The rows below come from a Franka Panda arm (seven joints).
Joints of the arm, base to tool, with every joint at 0 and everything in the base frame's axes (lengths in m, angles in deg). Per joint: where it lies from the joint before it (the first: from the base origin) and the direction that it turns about. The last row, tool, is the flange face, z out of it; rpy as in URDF.
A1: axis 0 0 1 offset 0.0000 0.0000 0.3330
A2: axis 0 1 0 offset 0.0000 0.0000 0.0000
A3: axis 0 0 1 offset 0.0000 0.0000 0.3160
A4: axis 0 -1 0 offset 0.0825 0.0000 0.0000
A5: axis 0 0 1 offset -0.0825 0.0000 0.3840
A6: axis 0 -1 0 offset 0.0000 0.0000 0.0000
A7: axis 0 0 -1 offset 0.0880 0.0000 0.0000
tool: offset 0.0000 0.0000 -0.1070 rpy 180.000 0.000 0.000
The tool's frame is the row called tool.
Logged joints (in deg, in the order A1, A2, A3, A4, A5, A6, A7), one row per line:
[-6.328 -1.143 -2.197 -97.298 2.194 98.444 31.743]
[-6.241 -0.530 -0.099 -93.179 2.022 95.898 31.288]
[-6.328 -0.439 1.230 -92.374 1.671 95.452 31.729]
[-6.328 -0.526 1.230 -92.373 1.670 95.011 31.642]
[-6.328 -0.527 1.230 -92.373 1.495 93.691 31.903]
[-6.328 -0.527 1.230 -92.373 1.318 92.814 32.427]
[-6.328 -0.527 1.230 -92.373 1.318 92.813 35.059]
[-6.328 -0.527 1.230 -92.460 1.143 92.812 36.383]
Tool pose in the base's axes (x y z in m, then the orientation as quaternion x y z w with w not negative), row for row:
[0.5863 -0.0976 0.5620 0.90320 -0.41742 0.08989 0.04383]
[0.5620 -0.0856 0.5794 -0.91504 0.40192 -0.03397 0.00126]
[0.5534 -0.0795 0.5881 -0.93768 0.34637 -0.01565 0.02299]
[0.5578 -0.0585 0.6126 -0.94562 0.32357 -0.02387 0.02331]
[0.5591 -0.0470 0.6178 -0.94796 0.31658 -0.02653 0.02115]
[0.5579 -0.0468 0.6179 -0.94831 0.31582 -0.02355 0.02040]
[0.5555 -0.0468 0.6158 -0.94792 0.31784 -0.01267 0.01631]
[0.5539 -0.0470 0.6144 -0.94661 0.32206 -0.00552 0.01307]
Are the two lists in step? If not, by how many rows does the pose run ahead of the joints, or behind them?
The pose runs 2 rows behind the joints: the pose in row i belongs to the joints in row i - 2.
